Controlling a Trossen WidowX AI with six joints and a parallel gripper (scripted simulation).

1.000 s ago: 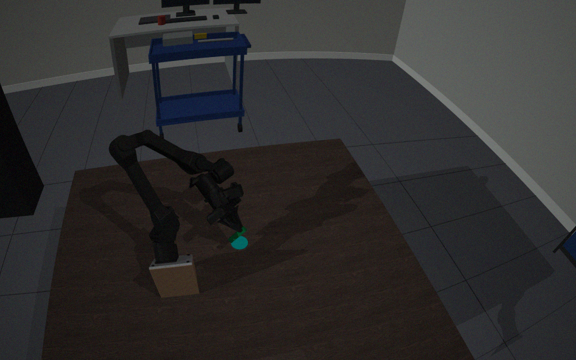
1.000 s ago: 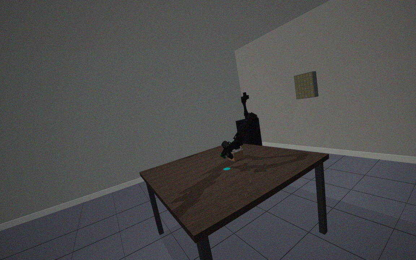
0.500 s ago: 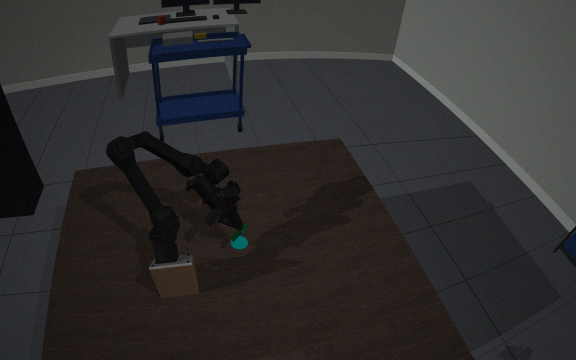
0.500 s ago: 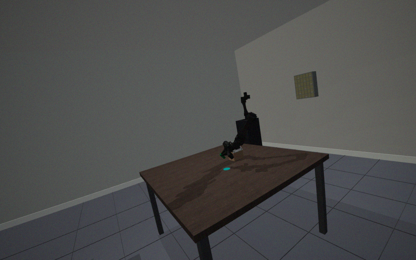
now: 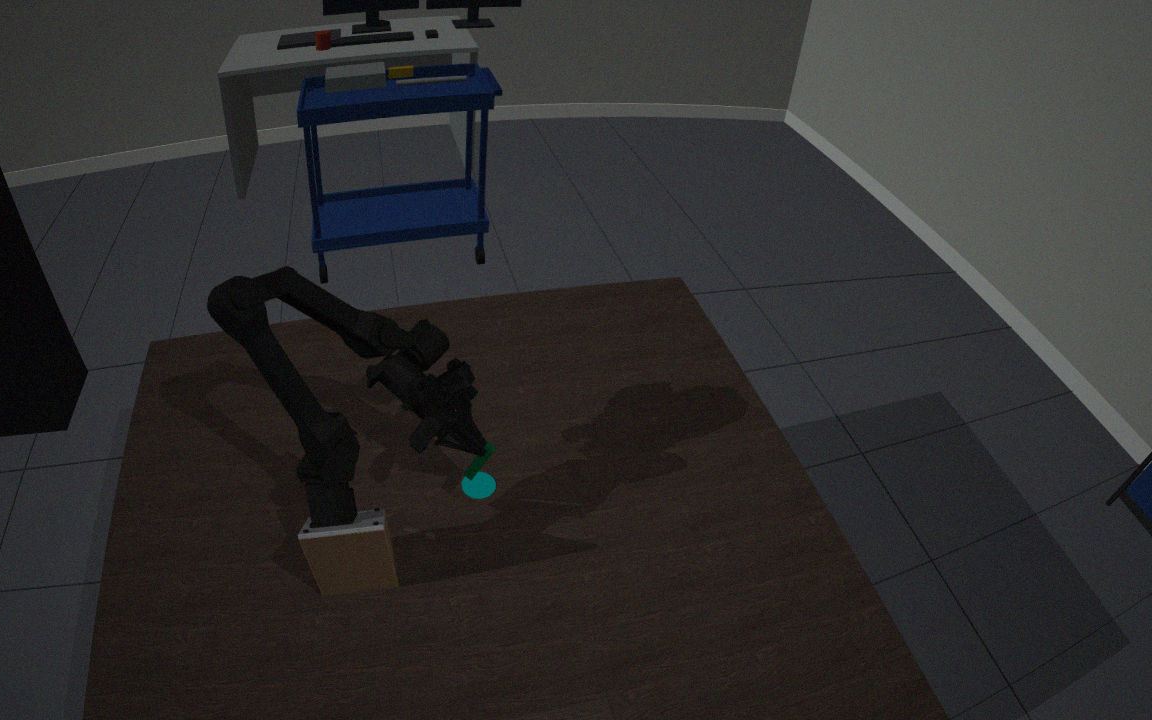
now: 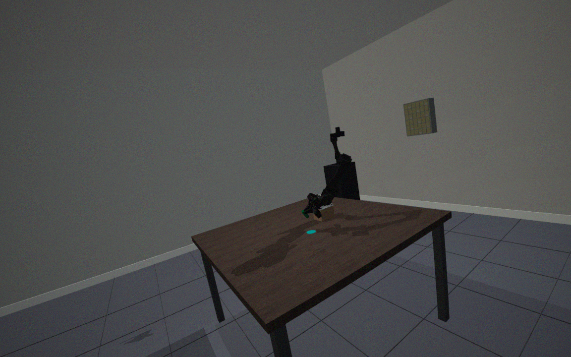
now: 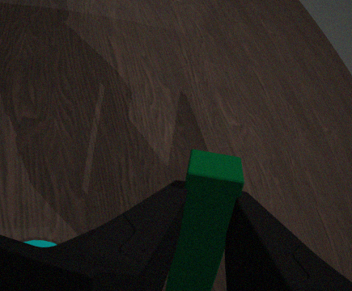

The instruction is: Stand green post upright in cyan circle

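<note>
My gripper tip is now 13 cm above the cyan circle, 4 cm to the right of it and 1 cm past it. The rest, counted from my gripper tip: green post: 2 cm below, 1 cm behind.
</note>
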